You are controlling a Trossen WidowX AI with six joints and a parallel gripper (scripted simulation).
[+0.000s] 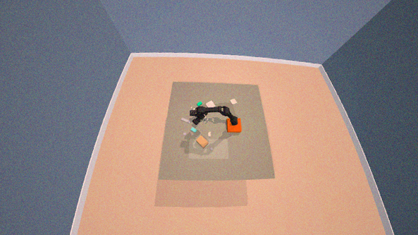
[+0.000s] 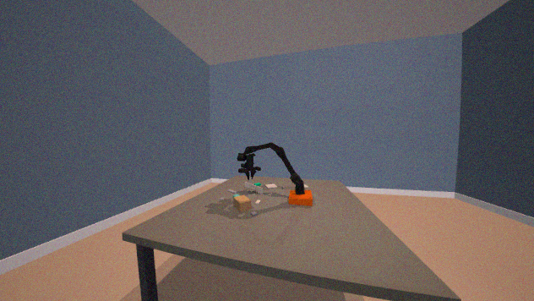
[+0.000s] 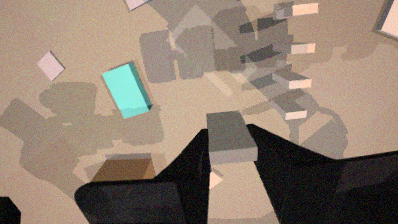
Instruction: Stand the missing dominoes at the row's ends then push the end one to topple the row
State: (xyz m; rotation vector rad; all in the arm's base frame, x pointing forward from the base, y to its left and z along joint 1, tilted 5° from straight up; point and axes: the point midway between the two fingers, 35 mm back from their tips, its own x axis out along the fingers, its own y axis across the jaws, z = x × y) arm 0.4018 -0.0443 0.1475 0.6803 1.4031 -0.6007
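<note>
The tan box lies 23 cm to the left of my gripper tip and 10 cm below it. The rest, counted from my gripper tip: green block 28 cm to the right, 12 cm below, 1 cm behind; teal block 12 cm below, 9 cm ahead, 7 cm to the left; pale flat bar 18 cm ahead, 13 cm below, 6 cm to the right.
</note>
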